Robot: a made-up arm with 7 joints.
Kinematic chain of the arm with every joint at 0, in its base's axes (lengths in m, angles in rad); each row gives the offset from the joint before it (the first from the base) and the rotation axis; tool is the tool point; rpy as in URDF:
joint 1: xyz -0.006 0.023 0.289 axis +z
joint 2: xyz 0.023 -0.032 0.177 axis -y
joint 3: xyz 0 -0.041 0.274 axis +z
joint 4: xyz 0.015 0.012 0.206 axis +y
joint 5: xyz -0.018 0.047 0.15 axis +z
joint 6: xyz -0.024 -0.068 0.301 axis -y
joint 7: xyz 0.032 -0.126 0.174 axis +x
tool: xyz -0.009 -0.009 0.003 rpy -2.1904 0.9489 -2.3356
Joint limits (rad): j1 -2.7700..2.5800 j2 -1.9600..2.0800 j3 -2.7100..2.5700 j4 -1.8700..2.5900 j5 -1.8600..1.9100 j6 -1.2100..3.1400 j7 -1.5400..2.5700
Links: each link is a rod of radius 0.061 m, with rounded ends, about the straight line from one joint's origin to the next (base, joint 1, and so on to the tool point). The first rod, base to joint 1, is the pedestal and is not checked.
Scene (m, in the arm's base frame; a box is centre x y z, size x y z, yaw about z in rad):
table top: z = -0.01
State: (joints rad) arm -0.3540 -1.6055 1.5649 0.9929 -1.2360 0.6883 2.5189
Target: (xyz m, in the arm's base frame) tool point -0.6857 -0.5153 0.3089
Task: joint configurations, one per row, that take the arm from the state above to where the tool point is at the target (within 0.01 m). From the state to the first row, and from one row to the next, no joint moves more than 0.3 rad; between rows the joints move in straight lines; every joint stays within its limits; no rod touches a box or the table.
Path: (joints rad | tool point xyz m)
1: -0.5352 -1.6372 1.5939 0.7170 -1.2007 0.7683 2.5162 | 1.0200 -0.4163 0.5048
2: -0.7164 -1.6690 1.6229 0.4410 -1.1655 0.8484 2.5136 | 0.8257 -0.7508 0.4664
3: -0.8976 -1.7007 1.6519 0.1651 -1.1302 0.9284 2.5109 | 0.5140 -0.9804 0.4217
4: -1.0788 -1.7324 1.6809 -0.1109 -1.0950 1.0085 2.5083 | 0.1420 -1.0654 0.3774
5: -1.2600 -1.7642 1.7099 -0.3868 -1.0597 1.0885 2.5056 | -0.2218 -0.9965 0.3399
6: -1.4412 -1.7959 1.7389 -0.6628 -1.0245 1.1686 2.5030 | -0.5130 -0.7967 0.3157
7: -1.6224 -1.8276 1.7679 -0.9387 -0.9892 1.2486 2.5003 | -0.6857 -0.5153 0.3089

